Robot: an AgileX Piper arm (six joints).
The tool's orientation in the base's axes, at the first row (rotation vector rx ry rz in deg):
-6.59, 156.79, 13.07
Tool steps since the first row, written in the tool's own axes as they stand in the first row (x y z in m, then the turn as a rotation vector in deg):
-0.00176, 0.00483, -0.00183, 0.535, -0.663, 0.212
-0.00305, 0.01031, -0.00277, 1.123, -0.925, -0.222
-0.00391, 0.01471, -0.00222, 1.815, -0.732, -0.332
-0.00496, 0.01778, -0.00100, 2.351, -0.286, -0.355
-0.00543, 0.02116, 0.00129, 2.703, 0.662, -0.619
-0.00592, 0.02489, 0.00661, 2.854, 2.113, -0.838
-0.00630, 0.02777, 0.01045, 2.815, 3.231, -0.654
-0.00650, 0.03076, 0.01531, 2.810, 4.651, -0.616
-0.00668, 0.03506, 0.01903, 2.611, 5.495, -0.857
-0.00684, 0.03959, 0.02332, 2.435, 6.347, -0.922
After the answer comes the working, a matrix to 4 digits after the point.
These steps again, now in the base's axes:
0.00039, 0.00451, 0.00304, -0.339, -0.641, -0.495
0.00061, 0.00980, 0.00518, -1.013, -1.003, -0.366
0.00112, 0.01427, 0.00564, -1.713, -0.866, -0.507
0.00220, 0.01755, 0.00538, -2.265, -0.457, -0.630
0.00311, 0.02130, 0.00396, -2.794, 0.412, -0.391
0.00514, 0.02592, -0.00016, -3.177, 1.793, -0.043
0.00661, 0.02944, -0.00310, -3.198, 2.927, -0.035
0.00828, 0.03324, -0.00702, -3.338, 4.330, 0.135
0.00935, 0.03813, -0.00972, -3.339, 5.127, 0.552
0.01060, 0.04334, -0.01292, -3.297, 5.962, 0.801

The tool's axes in the first row as the columns of a matrix, in the base's axes (rounded; the answer above uses it unrounded):
-0.9203, -0.1120, 0.3748
-0.0484, 0.9834, 0.1750
-0.3882, 0.1429, -0.9104

